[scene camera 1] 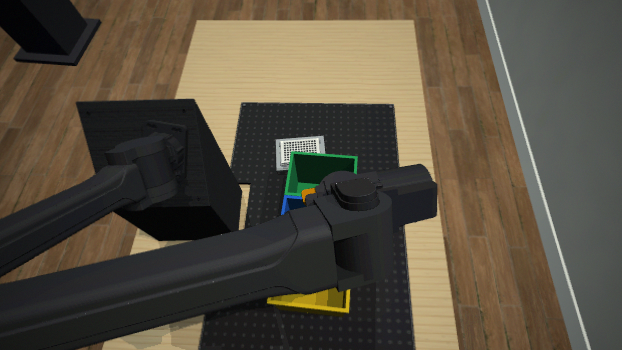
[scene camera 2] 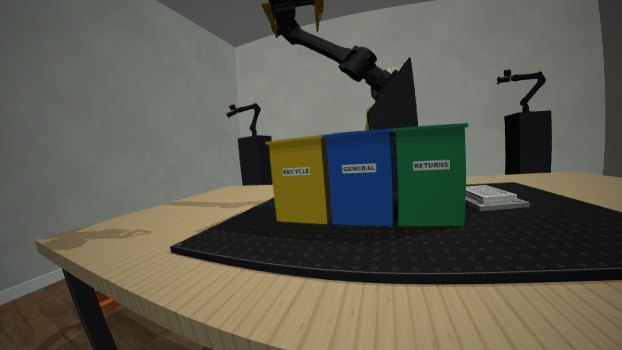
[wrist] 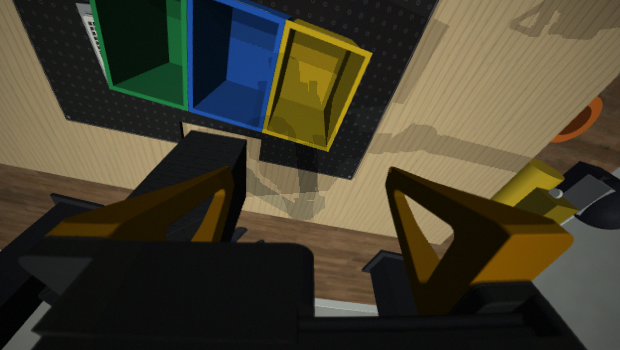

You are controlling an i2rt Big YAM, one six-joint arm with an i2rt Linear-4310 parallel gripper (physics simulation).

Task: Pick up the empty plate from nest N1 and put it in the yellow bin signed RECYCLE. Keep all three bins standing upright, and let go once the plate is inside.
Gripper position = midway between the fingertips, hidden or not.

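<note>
The wrist view shows the gripper point(wrist: 309, 175), together with a blue general bin point(wrist: 232, 59) and a yellow recycle bin point(wrist: 317, 73). Scene camera 2 has the yellow recycle bin point(scene camera 2: 299, 166) as well, and with it a green returns bin point(scene camera 2: 431, 160). In scene camera 1, both the green returns bin point(scene camera 1: 306, 170) and the yellow recycle bin point(scene camera 1: 330, 302) are visible.
</note>
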